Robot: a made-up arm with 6 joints.
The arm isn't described. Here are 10 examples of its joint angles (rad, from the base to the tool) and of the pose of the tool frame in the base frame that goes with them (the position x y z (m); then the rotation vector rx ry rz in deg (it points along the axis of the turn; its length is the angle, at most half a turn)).
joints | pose
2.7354 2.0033 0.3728 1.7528 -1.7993 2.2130 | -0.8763 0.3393 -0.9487 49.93 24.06 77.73
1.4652 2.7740 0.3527 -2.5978 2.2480 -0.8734 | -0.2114 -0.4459 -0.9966 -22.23 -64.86 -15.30
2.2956 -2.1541 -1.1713 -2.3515 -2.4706 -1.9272 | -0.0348 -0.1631 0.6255 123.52 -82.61 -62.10
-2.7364 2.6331 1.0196 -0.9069 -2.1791 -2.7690 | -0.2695 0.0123 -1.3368 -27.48 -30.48 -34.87
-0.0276 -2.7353 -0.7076 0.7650 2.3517 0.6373 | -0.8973 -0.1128 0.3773 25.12 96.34 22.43
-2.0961 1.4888 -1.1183 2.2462 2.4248 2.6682 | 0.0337 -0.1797 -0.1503 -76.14 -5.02 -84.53
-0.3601 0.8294 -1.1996 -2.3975 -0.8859 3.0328 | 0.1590 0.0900 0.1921 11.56 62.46 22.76
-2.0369 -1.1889 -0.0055 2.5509 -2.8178 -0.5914 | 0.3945 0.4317 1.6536 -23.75 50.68 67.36
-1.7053 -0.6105 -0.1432 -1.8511 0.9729 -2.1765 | -0.0051 -0.4312 1.3920 -38.18 135.67 -88.52
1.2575 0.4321 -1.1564 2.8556 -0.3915 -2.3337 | -0.0477 0.4464 0.2427 -71.45 41.16 73.88
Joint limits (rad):
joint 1: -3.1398..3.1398
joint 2: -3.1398..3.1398
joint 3: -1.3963..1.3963
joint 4: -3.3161..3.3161
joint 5: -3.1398..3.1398
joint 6: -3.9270..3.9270
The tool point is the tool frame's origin. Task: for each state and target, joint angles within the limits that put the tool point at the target. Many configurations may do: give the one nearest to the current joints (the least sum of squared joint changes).
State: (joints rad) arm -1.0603 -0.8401 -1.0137 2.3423 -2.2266 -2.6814
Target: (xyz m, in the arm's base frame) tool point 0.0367 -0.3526 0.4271
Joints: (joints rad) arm -1.7174 -0.1553 -1.3839 2.0493 -2.2266 -2.6814
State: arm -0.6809 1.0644 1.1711 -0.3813 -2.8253 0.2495
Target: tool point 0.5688 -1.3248 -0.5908
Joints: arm -1.0437 1.8025 0.9371 -0.4111 -2.8253 0.2495
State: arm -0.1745 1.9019 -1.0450 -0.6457 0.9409 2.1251
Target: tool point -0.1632 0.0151 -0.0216
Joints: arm -0.6011 1.9501 -0.9255 -1.1388 0.9409 2.1251
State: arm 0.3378 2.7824 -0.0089 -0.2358 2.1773 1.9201
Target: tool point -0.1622 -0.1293 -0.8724
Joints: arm -0.1450 2.3944 0.0593 -0.6538 2.1773 1.9201
